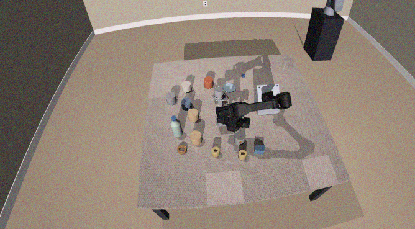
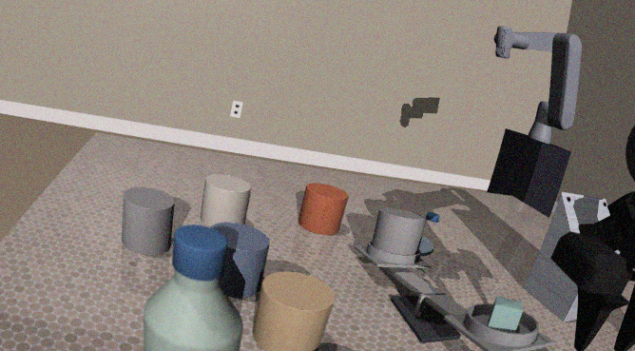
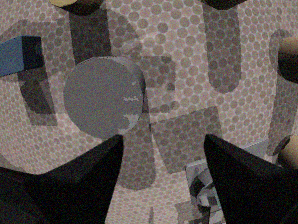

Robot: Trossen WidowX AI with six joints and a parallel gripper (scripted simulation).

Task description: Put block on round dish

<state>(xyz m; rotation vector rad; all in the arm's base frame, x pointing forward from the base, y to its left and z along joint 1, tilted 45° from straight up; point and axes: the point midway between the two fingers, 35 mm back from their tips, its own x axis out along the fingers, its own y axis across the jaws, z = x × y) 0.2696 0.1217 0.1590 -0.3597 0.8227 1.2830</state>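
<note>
My gripper tip is 6 cm past the round light-blue dish, 45 cm to the left of it and 10 cm above it. From my gripper tip the other things lie so: grey balance 4 cm ahead, 22 cm to the right, 6 cm below; then blue cup 25 cm ahead, 31 cm to the right, 6 cm below; then blue block 15 cm behind, 13 cm to the left, 8 cm below.
</note>
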